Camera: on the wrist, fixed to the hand. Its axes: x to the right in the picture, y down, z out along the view.
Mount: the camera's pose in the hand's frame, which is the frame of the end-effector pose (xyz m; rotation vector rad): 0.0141 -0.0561 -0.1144 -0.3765 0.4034 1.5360
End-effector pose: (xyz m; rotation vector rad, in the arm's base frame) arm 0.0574 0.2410 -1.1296 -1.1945 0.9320 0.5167
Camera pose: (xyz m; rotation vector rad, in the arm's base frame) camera 0.0701 0.1139 -1.1192 -0.6859 2.1218 1.7493
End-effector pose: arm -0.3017 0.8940 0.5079 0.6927 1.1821 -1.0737
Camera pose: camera -0.3970 0.9700 0.4683 1.1946 0.7562 0.5760
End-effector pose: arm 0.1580 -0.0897 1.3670 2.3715 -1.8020 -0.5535
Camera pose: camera 0.2524 -0.1017 1.4529 0.3836 -2.2799 -0.1153
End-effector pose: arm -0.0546 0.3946 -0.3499 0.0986 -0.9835 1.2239
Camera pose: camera 0.0572 0.4461 -0.3857 -1.3770 -0.8388 2.2305
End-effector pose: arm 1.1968 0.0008 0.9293 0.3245 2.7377 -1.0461
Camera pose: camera 1.1566 0.0390 1.0449 2.1598 1.8133 -0.0025
